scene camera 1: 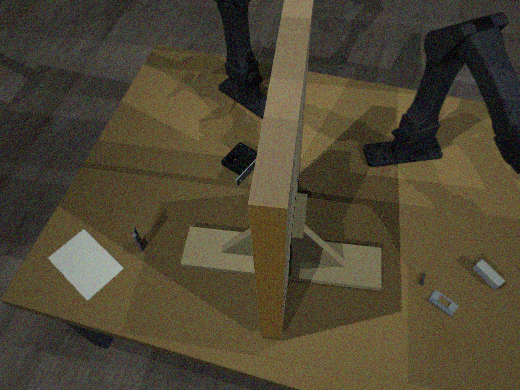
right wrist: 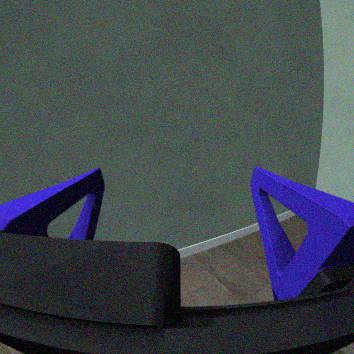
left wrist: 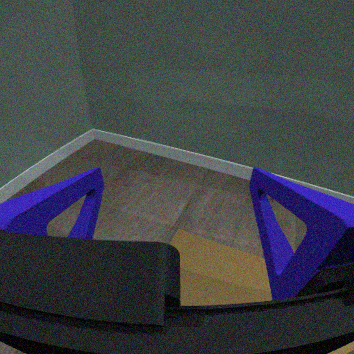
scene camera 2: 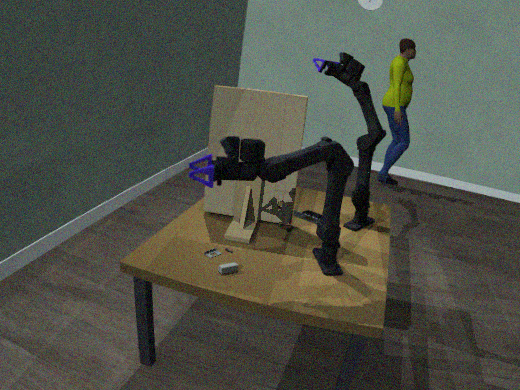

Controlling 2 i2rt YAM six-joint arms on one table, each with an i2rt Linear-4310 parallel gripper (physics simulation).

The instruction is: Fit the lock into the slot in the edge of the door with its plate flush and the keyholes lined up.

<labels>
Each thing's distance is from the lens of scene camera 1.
white square sheet (scene camera 1: 82, 260): 118 cm
black lock (scene camera 1: 244, 164): 121 cm
wooden door (scene camera 1: 275, 182): 53 cm
pale stand (scene camera 1: 313, 260): 106 cm
The marked spots on the wooden door and the black lock are 69 cm apart.
</labels>
